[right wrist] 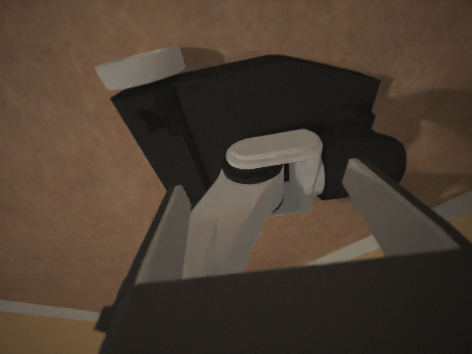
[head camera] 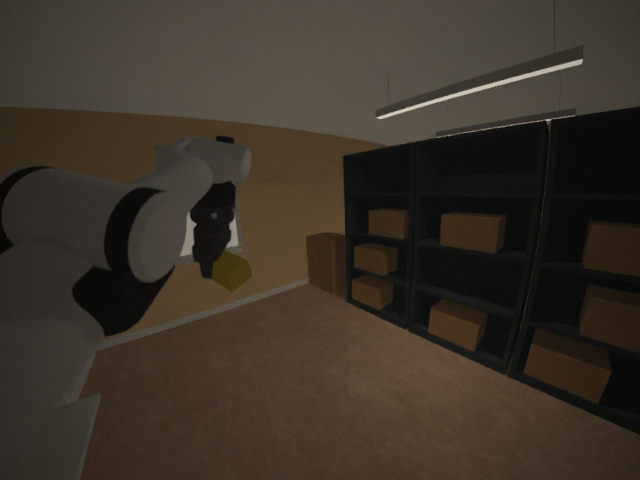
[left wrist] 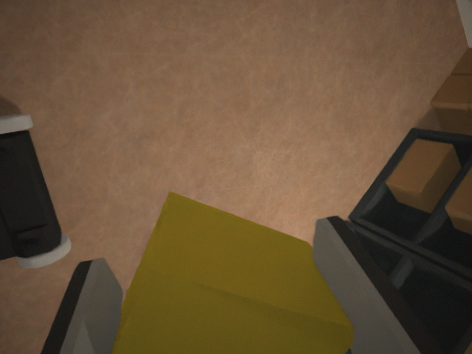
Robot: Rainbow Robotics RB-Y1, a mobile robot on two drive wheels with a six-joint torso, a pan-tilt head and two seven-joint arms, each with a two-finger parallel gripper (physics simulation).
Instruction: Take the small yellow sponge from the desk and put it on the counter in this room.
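Frame: origin at the robot's base, x right, y ahead, z up, level; metres.
Where they show: left gripper, between the fingertips: [head camera: 213, 267] [left wrist: 216, 255]; right gripper, between the fingertips: [right wrist: 263, 183].
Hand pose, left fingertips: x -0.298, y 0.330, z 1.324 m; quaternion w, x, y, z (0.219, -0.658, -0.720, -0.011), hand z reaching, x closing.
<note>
After its pixels a point has its place.
The small yellow sponge [head camera: 232, 271] @(x -0.224, y 0.276, z 1.331 m) [left wrist: 225, 280] @(x -0.307, y 0.323, z 1.347 m) is held in the air between the fingers of my left gripper [head camera: 219, 272] @(x -0.298, y 0.330, z 1.324 m) [left wrist: 216, 255] @(x -0.298, y 0.330, z 1.324 m), which is shut on it. In the left wrist view, one finger stands on each side of the sponge, and the lower part of the sponge is cut off by the picture's edge. My right gripper [right wrist: 263, 183] @(x 0.225, y -0.228, z 0.536 m) is open, with no object held between its fingers; parts of my own body and base show beyond them. A pale flat top [head camera: 67, 439] @(x -0.952, y 0.230, z 0.721 m) shows at the lower left of the head view; I cannot tell whether it is the desk or the counter.
Dark shelf units [head camera: 415, 178] @(x 0.788, y 1.926, z 1.581 m) [left wrist: 382, 176] @(x 0.486, y 2.227, z 0.039 m) with several brown boxes stand at the right. A brown cabinet [head camera: 321, 263] @(x -0.181, y 3.009, z 0.434 m) stands in the far corner. A window [head camera: 233, 229] @(x -1.283, y 2.568, z 1.077 m) on the tan wall is partly hidden by my left arm. My black wheeled base [left wrist: 27, 200] @(x 0.010, y 0.024, z 0.191 m) [right wrist: 250, 100] @(x 0.158, y -0.248, z 0.169 m) stands on the brown floor.
</note>
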